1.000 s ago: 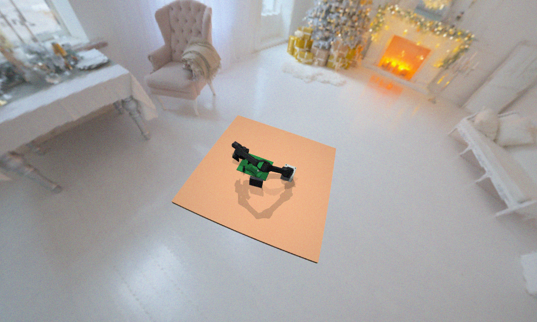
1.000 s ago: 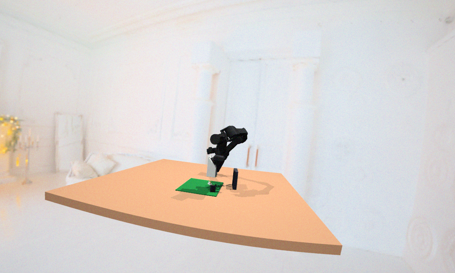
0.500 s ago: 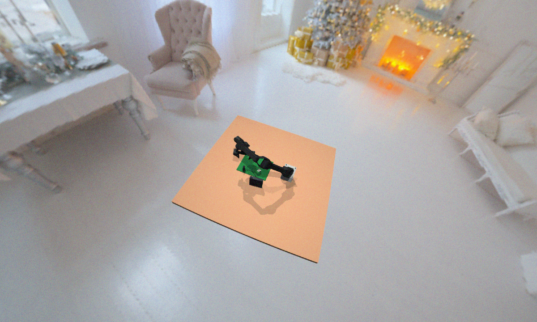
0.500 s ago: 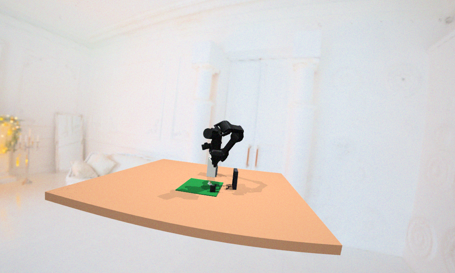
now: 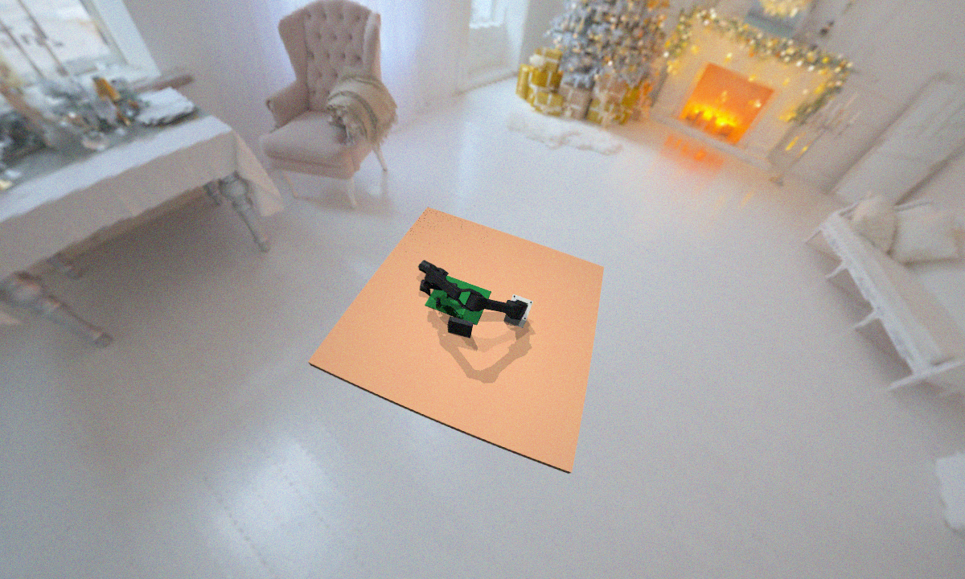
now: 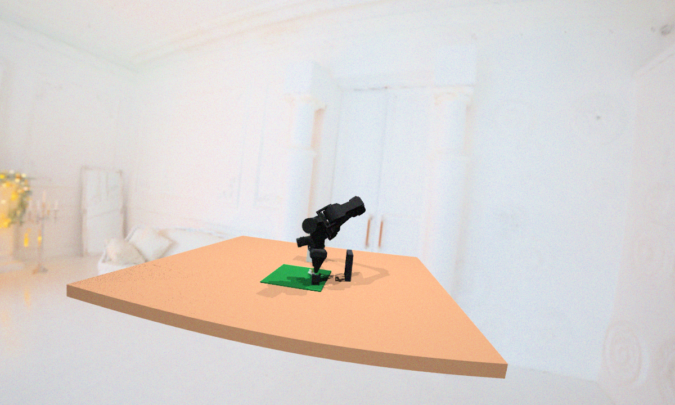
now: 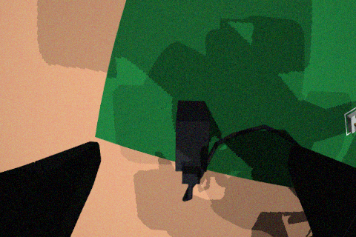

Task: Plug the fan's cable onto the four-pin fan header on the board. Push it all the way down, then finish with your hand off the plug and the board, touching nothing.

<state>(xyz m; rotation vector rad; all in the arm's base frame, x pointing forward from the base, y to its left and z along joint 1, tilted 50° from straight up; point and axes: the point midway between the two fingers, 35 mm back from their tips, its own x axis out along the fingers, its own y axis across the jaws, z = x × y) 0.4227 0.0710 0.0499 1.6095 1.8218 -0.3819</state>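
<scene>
My gripper tip is 40 mm above the dark plug and 10 mm to the right of it. Round my gripper tip: green board 90 mm behind, 80 mm to the right, 80 mm below; black fan 180 mm behind, 110 mm to the left, 10 mm below.
</scene>
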